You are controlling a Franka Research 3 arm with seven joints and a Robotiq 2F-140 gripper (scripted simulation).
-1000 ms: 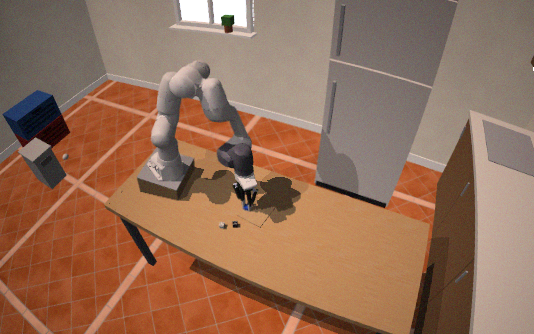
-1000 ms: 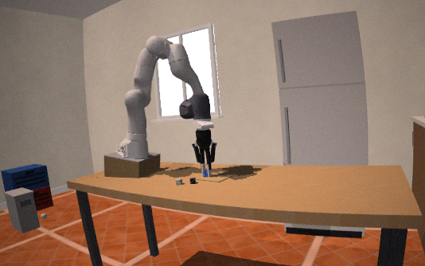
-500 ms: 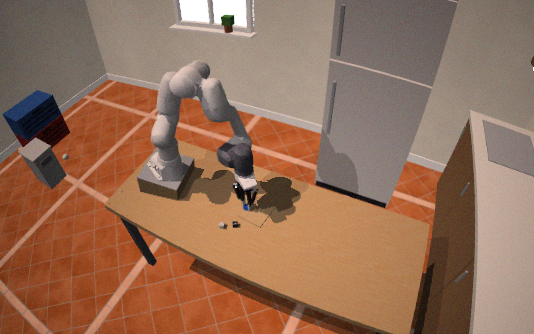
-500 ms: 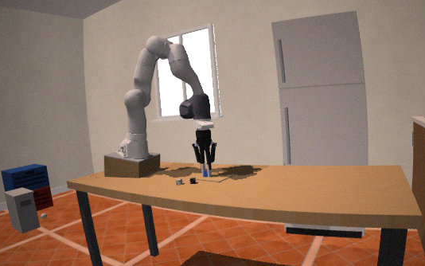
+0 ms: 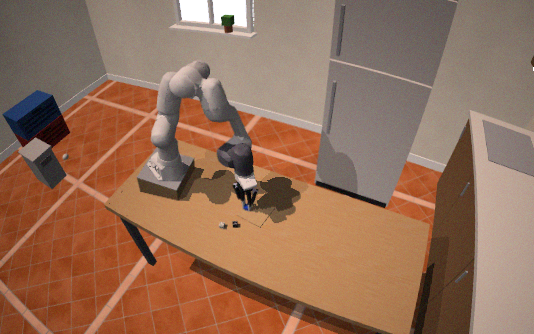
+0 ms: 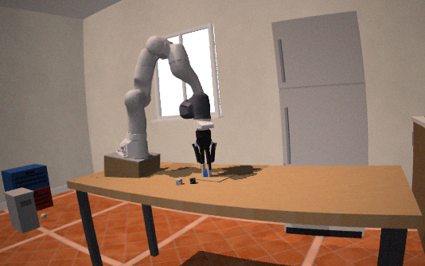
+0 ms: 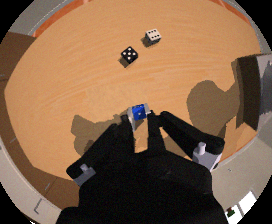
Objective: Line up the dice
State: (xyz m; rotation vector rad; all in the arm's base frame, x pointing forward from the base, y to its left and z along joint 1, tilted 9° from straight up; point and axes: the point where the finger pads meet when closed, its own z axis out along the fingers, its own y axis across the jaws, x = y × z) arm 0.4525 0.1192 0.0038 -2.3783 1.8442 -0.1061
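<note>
Now: the blue die 2 cm below my hand. Also, from my hand: wood-coloured mat (5 cm ahead, 4 cm below, 1 cm to the left).
</note>
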